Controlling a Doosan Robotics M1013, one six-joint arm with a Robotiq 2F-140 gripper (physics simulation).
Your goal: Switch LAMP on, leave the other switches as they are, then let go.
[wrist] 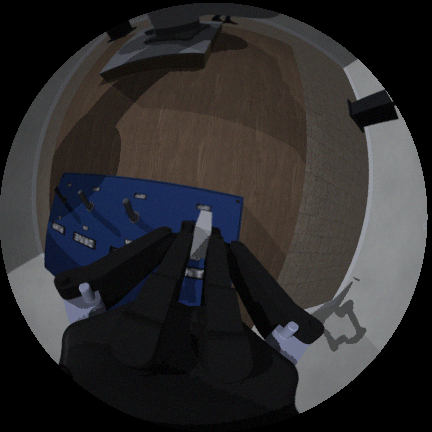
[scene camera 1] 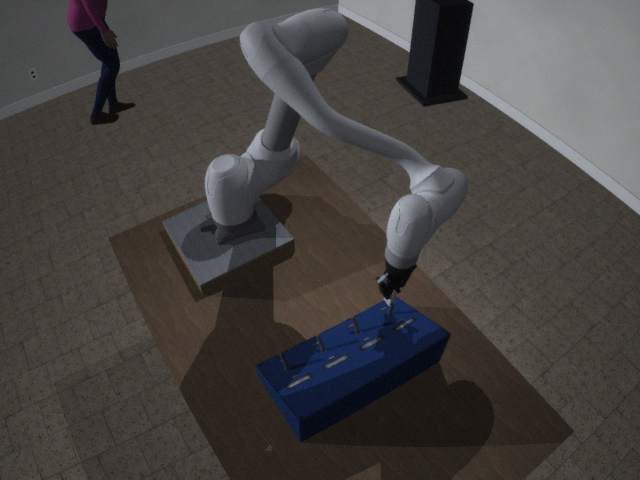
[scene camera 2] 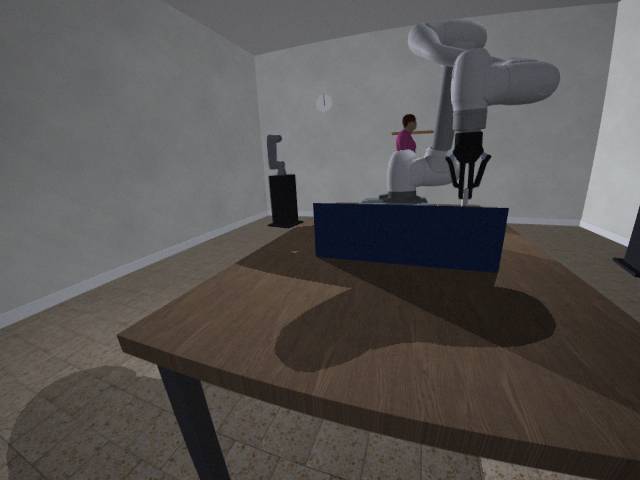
Labels:
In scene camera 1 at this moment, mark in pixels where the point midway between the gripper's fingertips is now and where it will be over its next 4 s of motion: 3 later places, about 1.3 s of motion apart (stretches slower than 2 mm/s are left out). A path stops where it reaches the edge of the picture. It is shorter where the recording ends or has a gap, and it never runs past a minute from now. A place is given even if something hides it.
My gripper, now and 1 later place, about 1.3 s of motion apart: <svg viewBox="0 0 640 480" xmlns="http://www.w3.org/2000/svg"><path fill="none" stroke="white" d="M388 301L390 282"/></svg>

